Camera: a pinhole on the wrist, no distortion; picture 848 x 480 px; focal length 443.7 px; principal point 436.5 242.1 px. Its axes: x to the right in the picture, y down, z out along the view. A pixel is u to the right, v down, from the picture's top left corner.
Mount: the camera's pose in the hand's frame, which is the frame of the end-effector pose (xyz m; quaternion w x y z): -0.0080 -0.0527 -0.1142 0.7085 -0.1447 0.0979 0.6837
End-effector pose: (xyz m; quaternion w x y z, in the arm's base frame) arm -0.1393 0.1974 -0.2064 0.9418 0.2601 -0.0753 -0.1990
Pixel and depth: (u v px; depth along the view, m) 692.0 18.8 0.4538
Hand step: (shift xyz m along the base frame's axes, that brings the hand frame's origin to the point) 0.2421 0.0730 0.3904
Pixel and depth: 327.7 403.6 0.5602
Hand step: -0.3326 -0.0902 0.3755
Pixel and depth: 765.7 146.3 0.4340
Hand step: 0.1534 0.1913 0.3718
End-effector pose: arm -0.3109 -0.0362 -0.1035 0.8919 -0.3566 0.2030 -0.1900
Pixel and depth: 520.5 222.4 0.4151
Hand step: 0.1470 0.2538 0.0533
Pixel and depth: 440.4 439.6 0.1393
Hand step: -0.0607 0.0424 0.0276
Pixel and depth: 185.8 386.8 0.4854
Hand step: 0.0075 0.2405 0.4289
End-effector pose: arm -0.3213 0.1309 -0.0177 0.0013 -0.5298 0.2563 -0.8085
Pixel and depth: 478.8 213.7 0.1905
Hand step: 0.0460 -0.0477 0.0010
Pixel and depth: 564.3 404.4 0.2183
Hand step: 0.0755 -0.0711 -0.0982
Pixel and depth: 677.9 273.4 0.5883
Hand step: 0.1903 -0.5060 -0.1454
